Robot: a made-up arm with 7 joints.
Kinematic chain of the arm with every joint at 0, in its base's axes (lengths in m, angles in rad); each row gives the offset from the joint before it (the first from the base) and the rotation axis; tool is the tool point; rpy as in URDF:
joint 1: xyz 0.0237 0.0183 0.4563 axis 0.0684 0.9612 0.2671
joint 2: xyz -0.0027 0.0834 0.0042 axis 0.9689 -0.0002 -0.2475
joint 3: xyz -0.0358 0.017 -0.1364 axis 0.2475 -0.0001 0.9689
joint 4: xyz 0.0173 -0.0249 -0.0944 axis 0.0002 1 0
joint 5: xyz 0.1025 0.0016 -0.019 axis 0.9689 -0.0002 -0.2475
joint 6: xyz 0.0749 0.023 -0.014 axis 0.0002 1 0
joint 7: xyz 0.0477 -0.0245 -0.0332 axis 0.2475 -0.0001 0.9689
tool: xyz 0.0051 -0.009 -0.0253 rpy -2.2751 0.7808 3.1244
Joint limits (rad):
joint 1: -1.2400..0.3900
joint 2: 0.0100..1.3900
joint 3: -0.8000..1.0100
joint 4: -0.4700..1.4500
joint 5: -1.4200..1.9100
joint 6: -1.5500..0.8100
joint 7: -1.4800..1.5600
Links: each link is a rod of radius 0.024 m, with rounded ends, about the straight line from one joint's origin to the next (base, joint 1, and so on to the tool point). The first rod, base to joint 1, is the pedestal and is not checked.
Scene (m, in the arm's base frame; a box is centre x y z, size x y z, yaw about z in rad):
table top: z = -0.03
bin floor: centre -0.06 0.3 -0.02 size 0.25 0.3 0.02 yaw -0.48
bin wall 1: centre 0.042 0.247 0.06 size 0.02 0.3 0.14 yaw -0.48
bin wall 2: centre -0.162 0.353 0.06 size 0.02 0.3 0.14 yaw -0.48
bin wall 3: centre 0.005 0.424 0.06 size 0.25 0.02 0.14 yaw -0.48
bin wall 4: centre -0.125 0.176 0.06 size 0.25 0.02 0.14 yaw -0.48
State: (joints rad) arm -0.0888 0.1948 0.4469 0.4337 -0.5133 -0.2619 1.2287
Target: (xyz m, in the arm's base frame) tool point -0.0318 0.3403 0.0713
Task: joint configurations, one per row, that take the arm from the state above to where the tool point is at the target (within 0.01 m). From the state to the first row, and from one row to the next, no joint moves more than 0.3 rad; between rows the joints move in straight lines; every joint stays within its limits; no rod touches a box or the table.
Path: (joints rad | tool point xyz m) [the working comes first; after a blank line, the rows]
Joints at the target: 0.3676 0.2582 0.6148 0.6397 -0.4928 -0.2391 1.2409
Straight joint move there: touches bin wall 1.

1: 0.0309 0.3233 0.4504 0.2078 -0.3914 0.0061 1.2815 | 0.1970 0.3043 0.1398
2: 0.1506 0.4518 0.4538 -0.0182 -0.2694 0.2740 1.3342 | 0.1716 0.3279 0.1839
3: 0.2703 0.5804 0.4573 -0.2441 -0.1475 0.5420 1.3870 | 0.1483 0.3378 0.2316
4: 0.3900 0.7089 0.4607 -0.4700 -0.0255 0.8100 1.4397 | 0.1274 0.3342 0.2799
5: 0.3900 0.4759 0.6438 -0.3958 0.0207 0.7553 1.4564 | 0.0884 0.3528 0.2616
6: 0.3900 0.2430 0.8269 -0.3215 0.0670 0.7006 1.4730 | 0.0337 0.3575 0.2352
7: 0.3900 0.0100 1.0100 -0.2473 0.1133 0.6460 1.4896 | -0.0318 0.3403 0.2042
8: 0.3825 0.0927 0.8783 0.0483 -0.0888 0.3509 1.4067 | -0.0155 0.3462 0.1488
9: 0.3751 0.1755 0.7465 0.3440 -0.2908 0.0559 1.3238 | -0.0144 0.3432 0.1031
10: 0.3676 0.2582 0.6148 0.6397 -0.4928 -0.2391 1.2409 | -0.0318 0.3403 0.0713

